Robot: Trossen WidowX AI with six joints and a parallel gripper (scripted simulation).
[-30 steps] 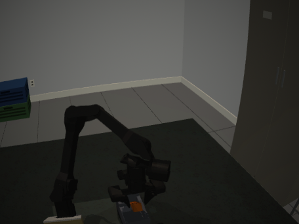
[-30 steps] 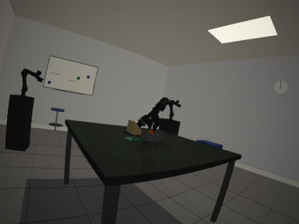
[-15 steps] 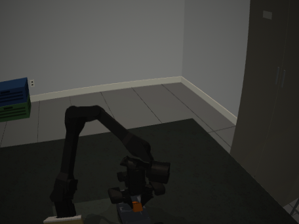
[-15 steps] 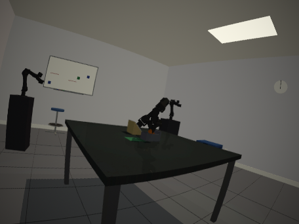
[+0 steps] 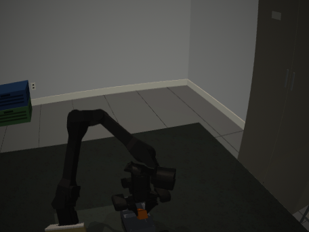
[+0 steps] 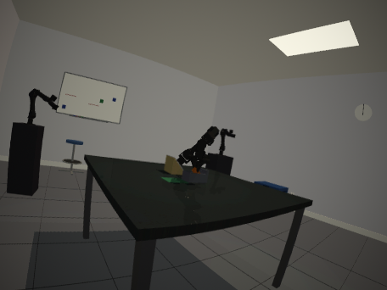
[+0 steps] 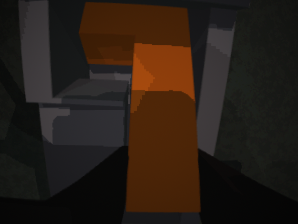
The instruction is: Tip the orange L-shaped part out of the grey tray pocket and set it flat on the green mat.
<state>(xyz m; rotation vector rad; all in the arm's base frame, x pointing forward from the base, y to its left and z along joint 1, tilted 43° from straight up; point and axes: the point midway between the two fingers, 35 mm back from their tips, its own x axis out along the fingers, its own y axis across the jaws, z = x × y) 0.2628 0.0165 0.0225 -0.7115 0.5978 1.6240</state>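
My gripper tip is 15 cm to the left of the green mat and 8 cm above it. From my gripper tip the other things lie so: orange L-shaped part 2 cm behind, 3 cm to the left, 3 cm below.
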